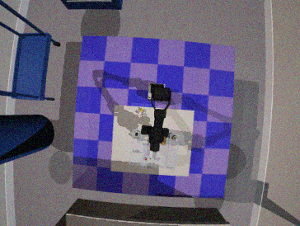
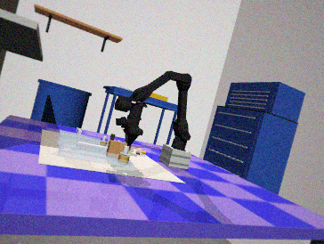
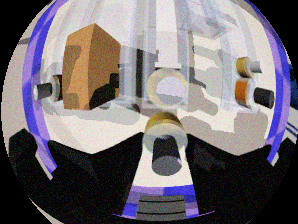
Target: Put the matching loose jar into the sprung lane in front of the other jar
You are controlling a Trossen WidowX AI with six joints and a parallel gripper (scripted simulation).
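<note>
Now: the brown box 60 mm ahead of my gripper tip, 80 mm to the left of it and 10 mm below it.
</note>
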